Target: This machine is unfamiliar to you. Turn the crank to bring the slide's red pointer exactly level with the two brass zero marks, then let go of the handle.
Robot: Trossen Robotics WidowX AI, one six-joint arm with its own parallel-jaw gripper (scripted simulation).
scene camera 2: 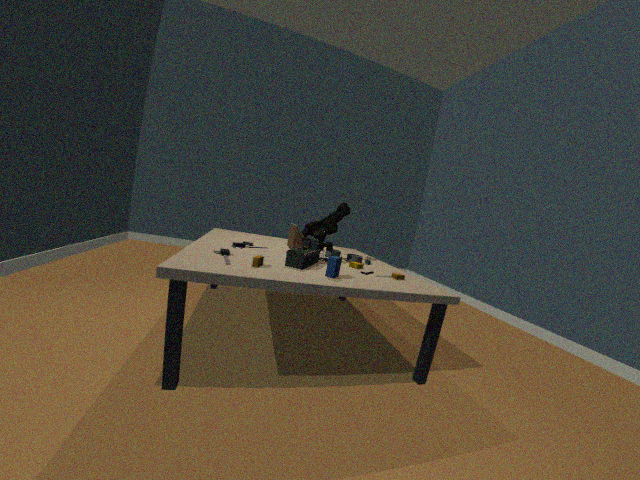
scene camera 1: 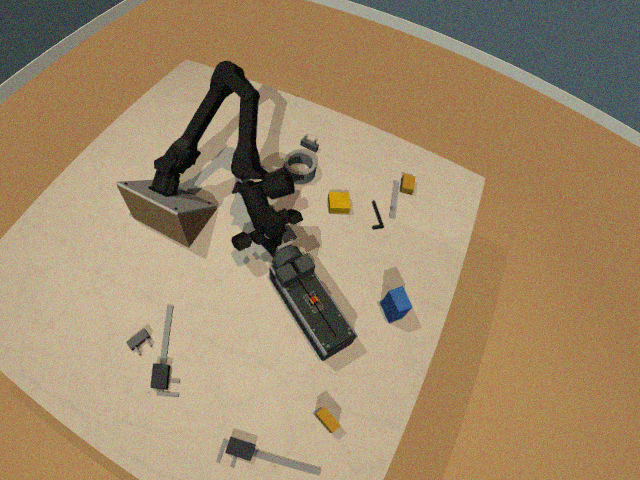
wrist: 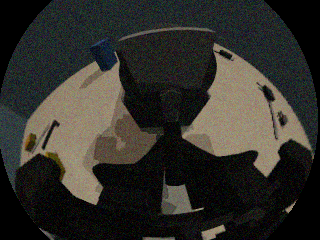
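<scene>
The gripper appears in the pictures, the wrist view among them. A crank handle and a blue cube are also shown in the pictures.
</scene>
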